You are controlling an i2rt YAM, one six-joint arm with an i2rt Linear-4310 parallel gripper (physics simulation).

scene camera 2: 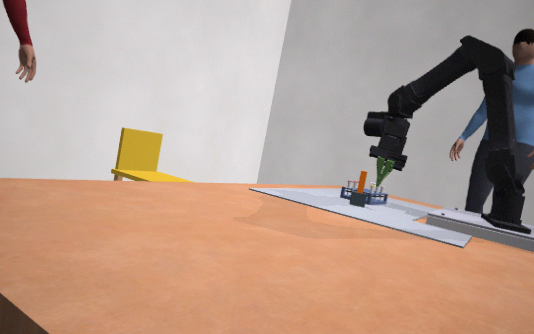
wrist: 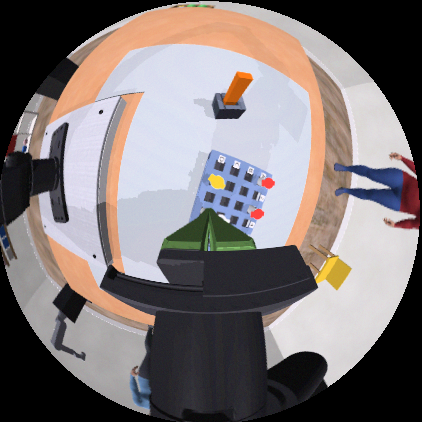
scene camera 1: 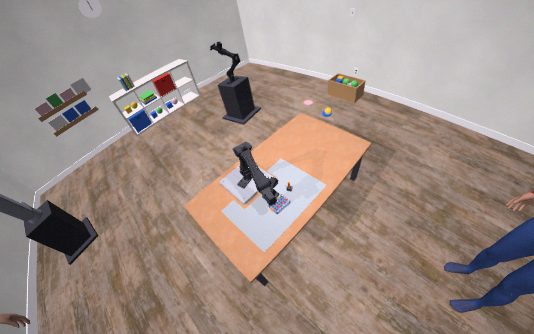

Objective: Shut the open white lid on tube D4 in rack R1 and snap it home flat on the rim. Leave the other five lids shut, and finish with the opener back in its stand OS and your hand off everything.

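Places are measured from the arm's base along level axes (x ahead, y left, z up), in millimetres.
Pixels of known places: gripper, fingertip midpoint: (scene camera 2: 376, 186) (wrist: 208, 212); arm's base, origin of the base link: (scene camera 2: 503, 224) (wrist: 56, 173) (scene camera 1: 248, 177).
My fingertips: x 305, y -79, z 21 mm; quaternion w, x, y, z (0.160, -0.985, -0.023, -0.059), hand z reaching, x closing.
Observation:
Ahead of a thing's pixels: the offset from my fingertips to its top centre. Level surfaces: height alone.
The blue tube rack R1 @(dx +27, dy -7, dz +10 mm) (scene camera 1: 280, 205) (scene camera 2: 379, 199) (wrist: 213, 156) stands on the grey mat. In the wrist view it holds a tube with a yellow lid @(dx +7, dy +33, dz +2 mm) (wrist: 216, 181) in column D and tubes with red lids (wrist: 268, 183) (wrist: 257, 214) on the A side. My gripper (scene camera 2: 378, 186) (wrist: 208, 212) is shut with its green fingertips together and empty, pointing down at the D side of the rack. The fingers hide tube D4 and most of its white lid, so the lid's angle cannot be told. The orange opener @(dx +26, dy +142, dz +38 mm) (scene camera 1: 288, 185) (scene camera 2: 362, 182) (wrist: 238, 88) stands upright in its dark stand OS @(dx +26, dy +142, dz -15 mm) (scene camera 1: 289, 189) (scene camera 2: 357, 199) (wrist: 229, 109).
The grey mat @(dz -47 mm) (scene camera 1: 250, 222) (scene camera 2: 320, 200) (wrist: 160, 125) lies on the orange table @(dz -50 mm) (scene camera 1: 320, 135) (scene camera 2: 200, 240) (wrist: 280, 42). The arm's pale base plate (scene camera 1: 230, 185) (scene camera 2: 450, 218) (wrist: 85, 175) lies beside the mat. A yellow chair (scene camera 2: 140, 150) (wrist: 336, 272) stands beyond the table.

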